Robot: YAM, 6 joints.
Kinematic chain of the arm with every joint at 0, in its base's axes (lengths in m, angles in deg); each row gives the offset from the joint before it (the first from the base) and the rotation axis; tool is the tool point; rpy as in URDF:
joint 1: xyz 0 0 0.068 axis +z
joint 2: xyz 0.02 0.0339 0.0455 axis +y
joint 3: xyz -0.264 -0.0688 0 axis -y
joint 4: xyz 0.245 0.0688 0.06 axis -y
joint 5: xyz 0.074 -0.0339 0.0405 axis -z
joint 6: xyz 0.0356 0 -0.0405 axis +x
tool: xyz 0 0 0 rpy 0 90 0
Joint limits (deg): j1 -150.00..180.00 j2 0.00..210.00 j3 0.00..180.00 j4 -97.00..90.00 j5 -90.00..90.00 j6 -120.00..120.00
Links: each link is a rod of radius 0.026 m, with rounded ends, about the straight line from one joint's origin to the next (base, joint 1, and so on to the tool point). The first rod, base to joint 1, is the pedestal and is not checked.
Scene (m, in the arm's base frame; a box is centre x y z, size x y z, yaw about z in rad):
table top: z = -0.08
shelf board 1: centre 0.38 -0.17 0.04 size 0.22 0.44 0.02 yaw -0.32
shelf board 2: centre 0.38 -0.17 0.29 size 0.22 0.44 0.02 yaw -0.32
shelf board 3: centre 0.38 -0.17 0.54 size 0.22 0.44 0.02 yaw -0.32
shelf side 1: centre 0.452 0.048 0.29 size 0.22 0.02 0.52 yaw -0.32
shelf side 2: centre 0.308 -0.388 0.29 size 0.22 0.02 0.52 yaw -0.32
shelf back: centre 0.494 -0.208 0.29 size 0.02 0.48 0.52 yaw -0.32
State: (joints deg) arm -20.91 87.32 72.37 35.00 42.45 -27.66
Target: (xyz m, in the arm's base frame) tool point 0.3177 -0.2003 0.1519
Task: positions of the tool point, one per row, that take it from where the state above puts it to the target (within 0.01 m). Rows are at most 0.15 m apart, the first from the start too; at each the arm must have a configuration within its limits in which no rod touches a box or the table.
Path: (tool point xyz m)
1: 0.2644 -0.1307 0.4185
2: 0.2088 -0.1121 0.4182
3: 0.1579 -0.0944 0.4063
4: 0.1865 -0.1359 0.2763
5: 0.1525 -0.1455 0.1519
6: 0.2050 -0.1680 0.1634
7: 0.2609 -0.1867 0.1634
8: 0.3177 -0.2003 0.1519

